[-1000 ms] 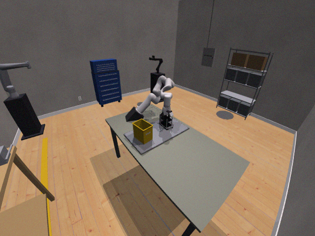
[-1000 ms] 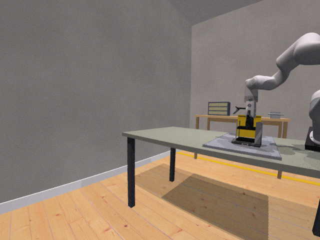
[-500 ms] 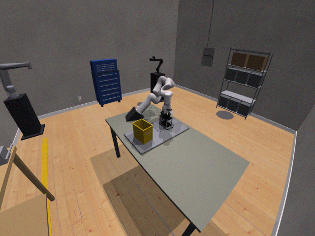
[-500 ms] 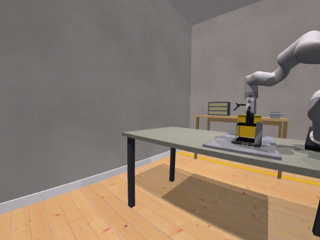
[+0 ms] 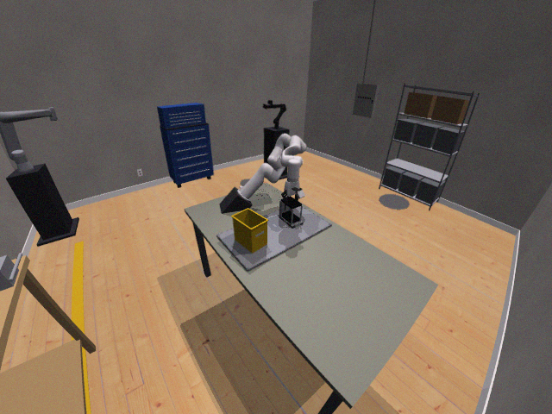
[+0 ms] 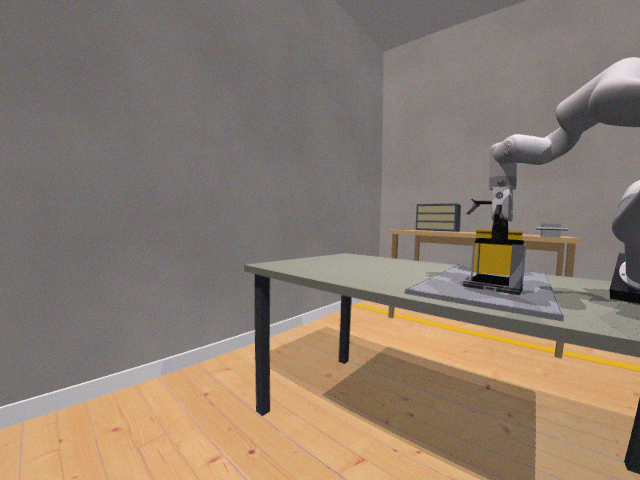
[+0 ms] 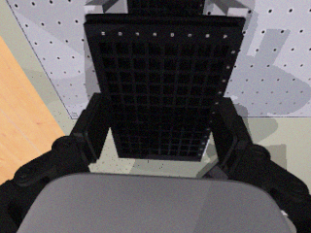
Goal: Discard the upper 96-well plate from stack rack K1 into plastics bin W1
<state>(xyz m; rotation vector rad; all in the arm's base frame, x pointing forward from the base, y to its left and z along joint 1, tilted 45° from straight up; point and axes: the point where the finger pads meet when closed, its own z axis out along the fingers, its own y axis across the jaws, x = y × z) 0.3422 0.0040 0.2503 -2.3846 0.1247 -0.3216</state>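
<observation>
Right now the yellow plastics bin W1 is 35 cm to the right of my hand, 7 cm below it and 6 cm ahead of it.
</observation>
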